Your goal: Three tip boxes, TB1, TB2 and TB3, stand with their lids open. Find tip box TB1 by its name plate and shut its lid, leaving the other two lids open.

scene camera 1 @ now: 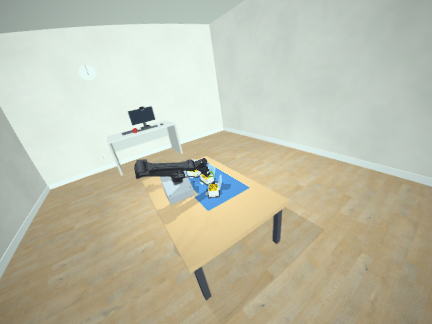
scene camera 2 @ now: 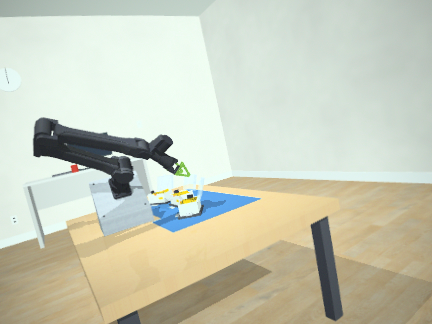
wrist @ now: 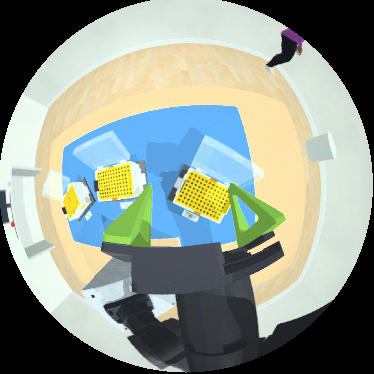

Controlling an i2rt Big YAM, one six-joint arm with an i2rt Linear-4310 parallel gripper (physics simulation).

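Places are measured from the arm's base along level axes (x left, y back, z up), in millimetres.
Pixels of known places: gripper, fingertip midpoint: (scene camera 1: 212, 173) (scene camera 2: 186, 174) (wrist: 192, 185); arm's base, link origin: (scene camera 1: 176, 177) (scene camera 2: 120, 187) (wrist: 129, 306).
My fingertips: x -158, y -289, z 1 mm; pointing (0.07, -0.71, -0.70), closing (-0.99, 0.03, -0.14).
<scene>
Ahead of a thing's pixels: the offset from my fingertips to its top centre. "pt": to the spot under its first point. Level surfaces: height alone.
TB1 {dx -37, dy +28, dz -102 mm} (scene camera 1: 214, 191) (scene camera 2: 190, 207) (wrist: 202, 195), a white box with yellow tip rack, stands at the right in the wrist view. Its name plate {pt dx -5, dy +87, dz -174 mm} (wrist: 190, 215) is too blurred to read now. Its clear lid {dx -69, dy -30, dz -23 mm} (scene camera 1: 220, 183) (scene camera 2: 200, 188) (wrist: 225, 159) stands open on the far side. TB3 {dx +189, dy -14, dz -102 mm} (scene camera 1: 206, 179) (scene camera 2: 182, 194) (wrist: 116, 181) is in the middle, its clear lid {pt dx +189, dy -87, dz -74 mm} (wrist: 102, 149) open. TB2 {dx +401, dy +53, dz -110 mm} (scene camera 1: 193, 173) (scene camera 2: 160, 196) (wrist: 76, 201) is at the far left, its lid {pt dx +444, dy -20, dz -76 mm} (wrist: 55, 184) open. My gripper (scene camera 2: 183, 170) (wrist: 192, 185) is open and empty, tilted, above the boxes and apart from them.
The boxes stand on a blue mat {dz -176 mm} (scene camera 1: 232, 188) (scene camera 2: 235, 199) (wrist: 165, 117) on a wooden table {dz -179 mm} (scene camera 1: 210, 230) (scene camera 2: 210, 250). The arm's grey base block (scene camera 1: 177, 191) (scene camera 2: 120, 210) stands beside the mat. A desk (scene camera 1: 145, 131) and a person (wrist: 287, 47) are away from the table.
</scene>
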